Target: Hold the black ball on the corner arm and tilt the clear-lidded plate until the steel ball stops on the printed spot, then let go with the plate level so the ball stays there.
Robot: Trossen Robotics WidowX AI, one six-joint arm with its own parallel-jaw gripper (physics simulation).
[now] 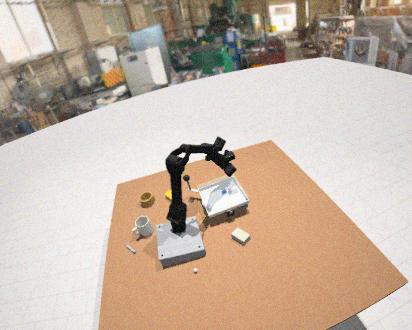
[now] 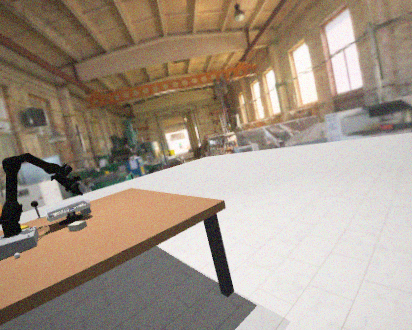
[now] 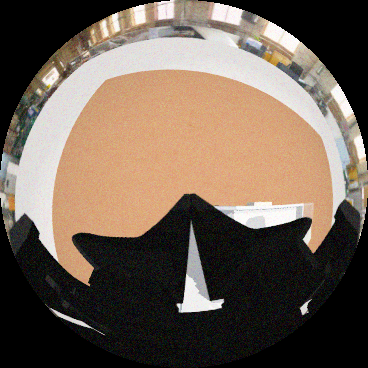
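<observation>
The clear-lidded plate (image 1: 228, 209) (image 2: 68, 210) (image 3: 287, 216) stands on a dark support on the table; whether it is exactly level I cannot tell. A blue printed spot (image 1: 224, 192) shows near its middle, with shadow across the plate. The steel ball cannot be made out. The black ball (image 1: 186, 177) (image 2: 34, 204) stands up on a thin stem at the end of the corner arm, at the plate's back left corner. My gripper (image 1: 230, 171) (image 2: 80, 193) (image 3: 189, 198) is shut and empty, its tips together, above the far side of the plate and apart from the black ball.
A pale block (image 1: 240, 236) (image 2: 77, 226) lies in front of the plate. A yellow object (image 1: 169, 195) is partly behind the arm. A brown bowl (image 1: 146, 199), grey mug (image 1: 144, 226) and small stick (image 1: 130, 248) are left of the base (image 1: 180, 244). A small white ball (image 1: 195, 270) lies in front.
</observation>
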